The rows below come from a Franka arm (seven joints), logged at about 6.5 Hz.
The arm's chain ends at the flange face. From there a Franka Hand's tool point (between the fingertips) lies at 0.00 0.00 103.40 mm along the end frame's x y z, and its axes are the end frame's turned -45 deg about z.
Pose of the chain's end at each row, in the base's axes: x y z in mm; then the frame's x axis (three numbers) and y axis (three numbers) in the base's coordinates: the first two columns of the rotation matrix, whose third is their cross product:
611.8 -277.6 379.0 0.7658 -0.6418 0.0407 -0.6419 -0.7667 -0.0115
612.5 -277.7 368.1 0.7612 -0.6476 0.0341 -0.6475 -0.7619 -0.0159
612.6 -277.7 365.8 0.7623 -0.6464 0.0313 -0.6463 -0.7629 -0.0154
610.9 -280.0 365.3 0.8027 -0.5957 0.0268 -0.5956 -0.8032 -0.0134
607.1 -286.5 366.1 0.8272 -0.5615 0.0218 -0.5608 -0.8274 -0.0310
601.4 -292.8 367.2 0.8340 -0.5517 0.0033 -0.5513 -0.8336 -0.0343
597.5 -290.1 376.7 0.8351 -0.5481 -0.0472 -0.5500 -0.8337 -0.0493
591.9 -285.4 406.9 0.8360 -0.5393 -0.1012 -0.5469 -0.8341 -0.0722
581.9 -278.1 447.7 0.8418 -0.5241 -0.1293 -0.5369 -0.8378 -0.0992
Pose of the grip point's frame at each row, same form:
615.8 -279.4 275.7 0.9954 0.0883 0.0369 0.0876 -0.9960 0.0206
616.3 -278.7 264.8 0.9961 0.0808 0.0354 0.0804 -0.9967 0.0129
616.1 -278.6 262.5 0.9960 0.0824 0.0330 0.0820 -0.9965 0.0112
614.0 -280.5 261.9 0.9887 0.1467 0.0284 0.1464 -0.9892 0.0095
610.8 -285.1 262.8 0.9815 0.1880 0.0373 0.1884 -0.9821 -0.0065
603.6 -290.0 263.9 0.9796 0.1993 0.0266 0.1999 -0.9796 -0.0219
596.2 -283.2 273.5 0.9794 0.2019 0.0015 0.2016 -0.9771 -0.0682
587.2 -273.4 304.3 0.9779 0.2085 -0.0205 0.2044 -0.9711 -0.1226
576.1 -262.3 345.7 0.9749 0.2218 -0.0213 0.2156 -0.9630 -0.1616

